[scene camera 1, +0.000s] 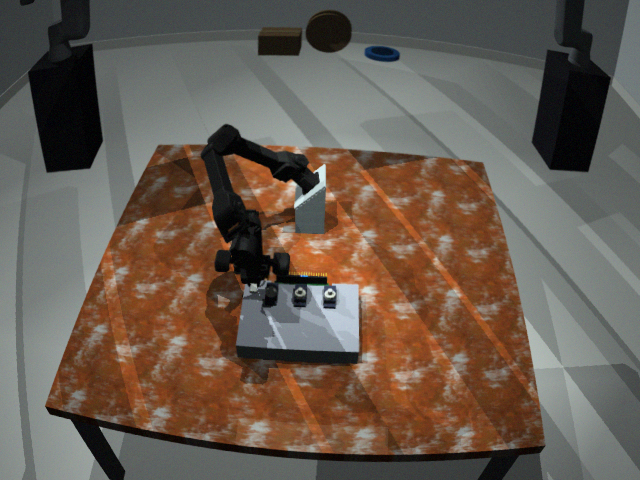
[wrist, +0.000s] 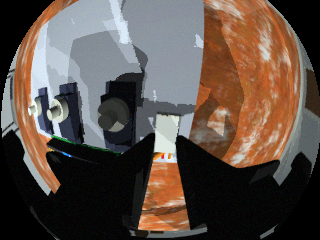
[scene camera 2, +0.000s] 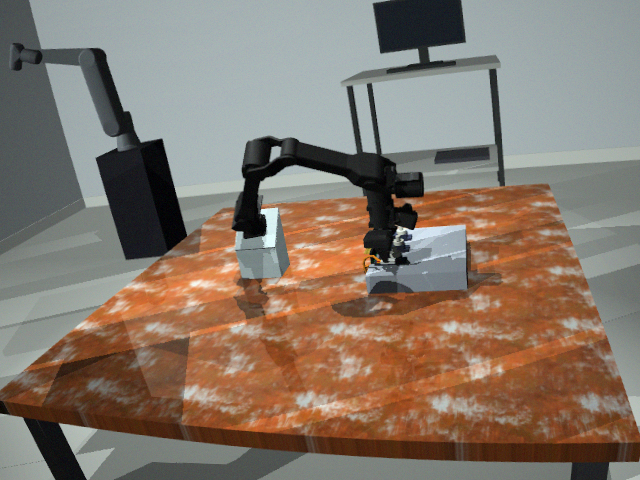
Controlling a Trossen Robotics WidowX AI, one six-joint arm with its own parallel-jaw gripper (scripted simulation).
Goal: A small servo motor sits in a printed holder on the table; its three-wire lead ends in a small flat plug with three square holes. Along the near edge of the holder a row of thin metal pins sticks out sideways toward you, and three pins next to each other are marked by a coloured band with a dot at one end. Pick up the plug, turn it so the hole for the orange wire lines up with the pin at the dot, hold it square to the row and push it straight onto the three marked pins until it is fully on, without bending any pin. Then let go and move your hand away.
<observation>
I see my gripper (scene camera 2: 386, 260) and a grey printed holder (wrist: 162, 54).
My gripper is seen too in scene camera 1 (scene camera 1: 253, 285) and in the wrist view (wrist: 165, 139).
</observation>
